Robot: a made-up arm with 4 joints.
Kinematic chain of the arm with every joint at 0, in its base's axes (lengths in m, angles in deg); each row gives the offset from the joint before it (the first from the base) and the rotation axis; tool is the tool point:
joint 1: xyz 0 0 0.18 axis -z
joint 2: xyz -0.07 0 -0.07 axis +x
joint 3: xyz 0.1 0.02 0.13 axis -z
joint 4: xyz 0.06 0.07 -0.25 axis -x
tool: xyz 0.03 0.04 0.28
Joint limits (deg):
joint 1: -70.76..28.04
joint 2: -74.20..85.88
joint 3: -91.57..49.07
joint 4: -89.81..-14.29
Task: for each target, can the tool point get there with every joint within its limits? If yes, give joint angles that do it. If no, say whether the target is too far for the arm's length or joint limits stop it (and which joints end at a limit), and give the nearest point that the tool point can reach.
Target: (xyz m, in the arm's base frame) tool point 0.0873 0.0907 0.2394
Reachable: yes | joints -41.03 -43.77 -2.98 -46.70
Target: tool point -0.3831 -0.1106 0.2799
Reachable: no: joint limits stop it (at a limit: joint 1, joint 3, joint 4) | nearest point -0.1423 -0.1191 0.2152 | short by 0.249 m
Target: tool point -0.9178 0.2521 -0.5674
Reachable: no: too far | nearest point -0.1703 0.0802 0.0405 | short by 0.979 m
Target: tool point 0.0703 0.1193 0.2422
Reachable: yes | joints -32.24 -21.38 -10.29 -27.89
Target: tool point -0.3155 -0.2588 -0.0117
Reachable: no: joint limits stop it (at a limit: joint 1, joint 3, joint 4) | nearest point -0.1516 -0.1366 0.0480 | short by 0.213 m
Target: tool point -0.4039 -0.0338 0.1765
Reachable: no: joint limits stop it (at a limit: joint 1, joint 3, joint 4) | nearest point -0.1848 0.0517 0.1444 | short by 0.237 m
